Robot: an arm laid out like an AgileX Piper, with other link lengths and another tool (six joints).
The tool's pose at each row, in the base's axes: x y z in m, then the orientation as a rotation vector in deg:
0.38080 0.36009 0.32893 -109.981 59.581 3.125
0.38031 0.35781 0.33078 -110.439 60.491 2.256
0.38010 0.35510 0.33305 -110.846 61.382 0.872
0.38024 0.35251 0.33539 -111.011 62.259 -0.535
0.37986 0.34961 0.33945 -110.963 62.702 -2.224
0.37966 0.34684 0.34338 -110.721 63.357 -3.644
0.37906 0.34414 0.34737 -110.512 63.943 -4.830
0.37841 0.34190 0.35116 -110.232 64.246 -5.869
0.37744 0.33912 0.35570 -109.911 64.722 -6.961
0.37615 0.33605 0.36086 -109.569 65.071 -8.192
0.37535 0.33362 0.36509 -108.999 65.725 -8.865
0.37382 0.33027 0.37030 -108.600 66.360 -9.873
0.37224 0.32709 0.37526 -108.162 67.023 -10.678
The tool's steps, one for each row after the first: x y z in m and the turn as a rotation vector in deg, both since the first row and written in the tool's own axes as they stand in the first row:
0.00036 -0.00047 -0.00292 -0.308 1.142 0.107
0.00099 -0.00132 -0.00630 -0.396 2.582 0.026
0.00174 -0.00249 -0.00950 -0.278 3.963 0.007
0.00163 -0.00444 -0.01411 0.215 5.246 -0.322
0.00161 -0.00645 -0.01848 0.718 6.421 -0.353
0.00125 -0.00825 -0.02297 1.126 7.424 -0.351
0.00066 -0.00997 -0.02703 1.616 8.173 -0.452
-0.00011 -0.01189 -0.03204 2.105 9.038 -0.449
-0.00116 -0.01395 -0.03772 2.684 9.926 -0.571
-0.00192 -0.01584 -0.04223 3.199 10.556 -0.217
-0.00297 -0.01772 -0.04824 3.668 11.439 -0.055
-0.00406 -0.01942 -0.05399 4.095 12.199 0.213

